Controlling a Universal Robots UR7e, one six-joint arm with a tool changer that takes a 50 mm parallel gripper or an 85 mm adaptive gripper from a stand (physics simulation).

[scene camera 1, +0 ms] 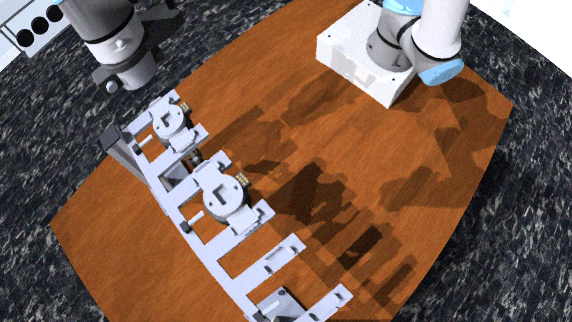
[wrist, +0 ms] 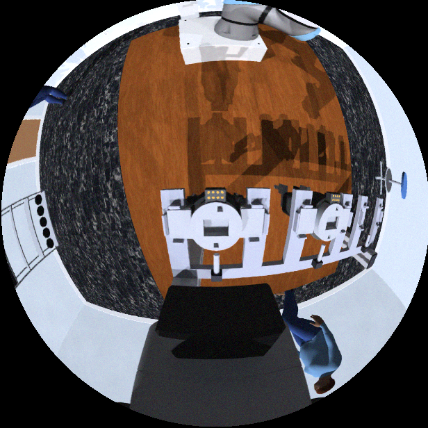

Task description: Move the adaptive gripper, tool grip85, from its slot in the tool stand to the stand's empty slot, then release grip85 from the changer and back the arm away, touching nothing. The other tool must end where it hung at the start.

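Places are measured from the arm's base along level axes (x left, y back, z up), in millimetres.
Pixels of known places: arm's base at its link origin: (scene camera 1: 390,52).
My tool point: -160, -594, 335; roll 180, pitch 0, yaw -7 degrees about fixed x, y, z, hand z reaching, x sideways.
For each thing: its top centre in the pictures, then the offset to it from my tool point, as dx, dy, dz. Level surfaces: height alone.
- adaptive gripper grip85 at its top centre: (scene camera 1: 169,117) +1, +4, -141
- tool at its top centre: (scene camera 1: 224,192) +180, -20, -141
- wooden table at its surface level: dz -441
The adaptive gripper grip85 (scene camera 1: 175,131) (wrist: 202,225) hangs level in the stand's end slot, farthest back in the scene view and nearest in the wrist view. Its side plates rest on two stand arms. Its fingers are mostly hidden below, so their opening cannot be told. The arm's bare changer end (scene camera 1: 135,72) is clear above and behind it, with a visible gap. The other tool (scene camera 1: 234,201) (wrist: 324,233) hangs in the middle slot. The tool stand (scene camera 1: 200,247) (wrist: 240,272) has an empty slot at its other end, between the two front arms in the scene view.
The robot's white base block (scene camera 1: 350,70) (wrist: 220,53) stands on the wooden table (scene camera 1: 310,135) (wrist: 160,125), across from the stand. White pegs with dark ends stand behind the slots. Shadows of the arm and stand cross the table. A person (wrist: 320,352) shows beyond the table.
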